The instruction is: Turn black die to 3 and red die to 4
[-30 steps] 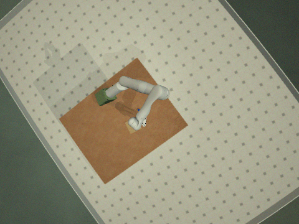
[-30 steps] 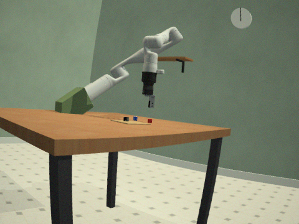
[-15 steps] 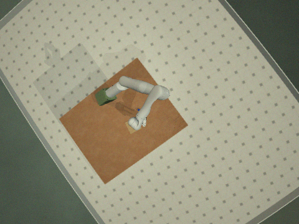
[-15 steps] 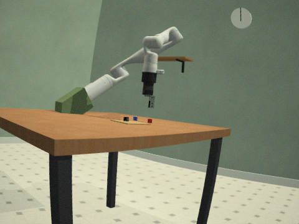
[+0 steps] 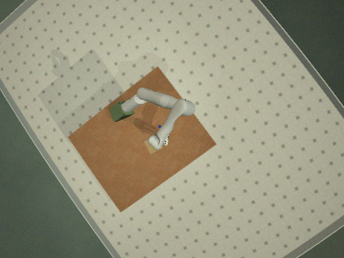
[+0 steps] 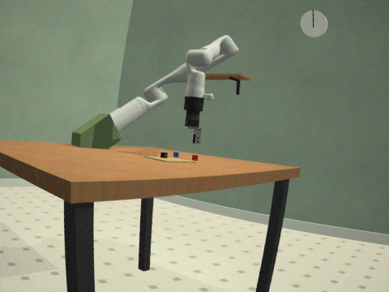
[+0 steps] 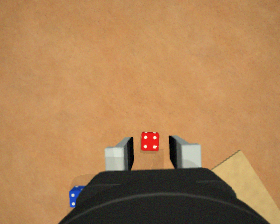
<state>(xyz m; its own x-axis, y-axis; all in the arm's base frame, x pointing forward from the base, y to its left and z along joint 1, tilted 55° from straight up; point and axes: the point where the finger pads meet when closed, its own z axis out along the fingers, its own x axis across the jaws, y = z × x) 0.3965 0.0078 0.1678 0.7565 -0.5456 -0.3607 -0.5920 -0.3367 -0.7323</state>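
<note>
The red die lies 7 cm below my hand. From my hand the other things lie so: tan mat (14 cm to the right, 8 cm below); blue die (11 cm behind, 7 cm below); black die (3 cm behind, 14 cm to the right, 7 cm below).
</note>
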